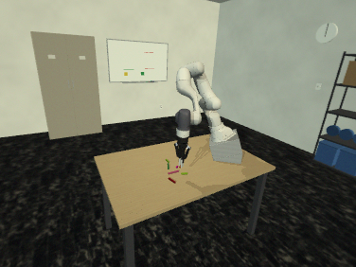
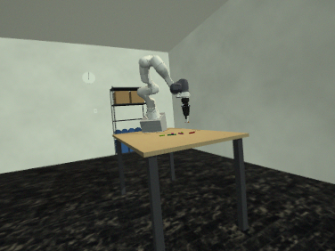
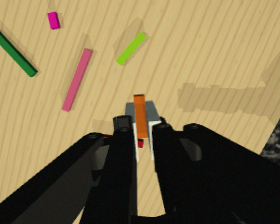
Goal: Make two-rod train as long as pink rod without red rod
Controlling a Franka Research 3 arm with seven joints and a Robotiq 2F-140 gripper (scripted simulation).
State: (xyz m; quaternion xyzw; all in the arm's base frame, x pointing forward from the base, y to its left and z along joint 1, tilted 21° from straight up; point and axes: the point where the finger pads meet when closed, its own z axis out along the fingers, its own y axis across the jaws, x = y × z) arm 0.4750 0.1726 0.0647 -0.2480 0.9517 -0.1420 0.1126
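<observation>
Right now the green rod is 1 cm ahead of my hand, 18 cm to the right of it and 13 cm below it. Also, from my hand: orange rod 3 cm below; then red rod 7 cm ahead, 13 cm below; then pink rod 1 cm ahead, 9 cm to the right, 13 cm below.
</observation>
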